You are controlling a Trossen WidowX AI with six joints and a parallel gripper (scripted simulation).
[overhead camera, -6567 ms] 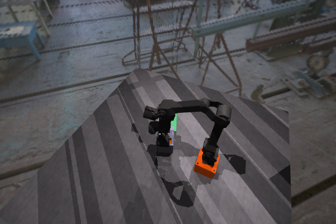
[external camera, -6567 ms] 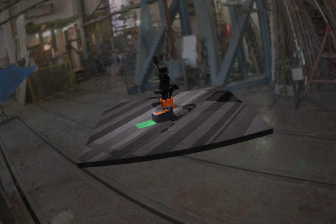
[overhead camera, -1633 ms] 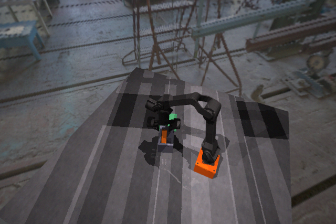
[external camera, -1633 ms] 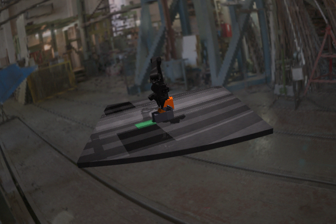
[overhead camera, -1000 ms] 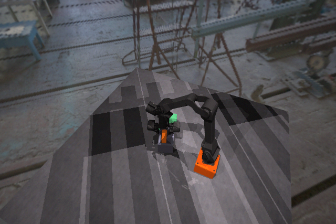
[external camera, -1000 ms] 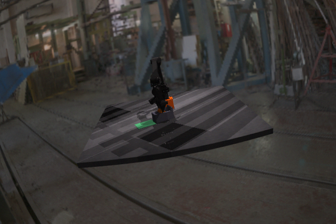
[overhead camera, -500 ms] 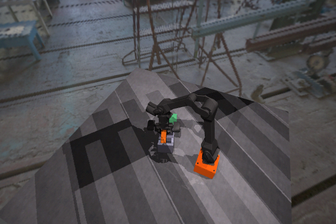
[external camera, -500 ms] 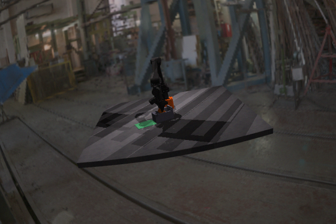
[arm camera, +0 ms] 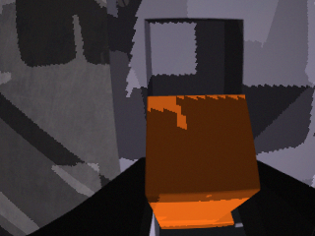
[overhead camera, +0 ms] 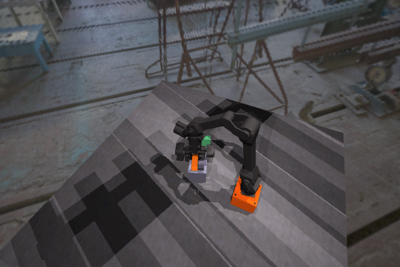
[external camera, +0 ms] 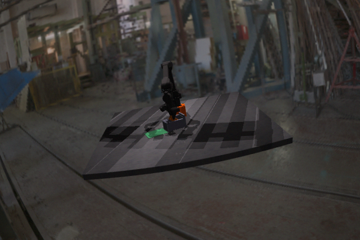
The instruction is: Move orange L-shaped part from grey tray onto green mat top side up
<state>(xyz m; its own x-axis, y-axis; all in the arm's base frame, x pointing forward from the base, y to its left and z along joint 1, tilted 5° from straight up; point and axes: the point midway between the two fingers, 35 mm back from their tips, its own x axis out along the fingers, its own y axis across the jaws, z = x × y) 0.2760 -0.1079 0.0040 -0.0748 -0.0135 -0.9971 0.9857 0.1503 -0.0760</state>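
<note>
Right now my gripper tip is 15 cm to the left of the green mat, 9 cm above it and 1 cm short of it. Also, from my gripper tip: orange L-shaped part (3 cm to the left, 3 cm below, 2 cm behind).
</note>
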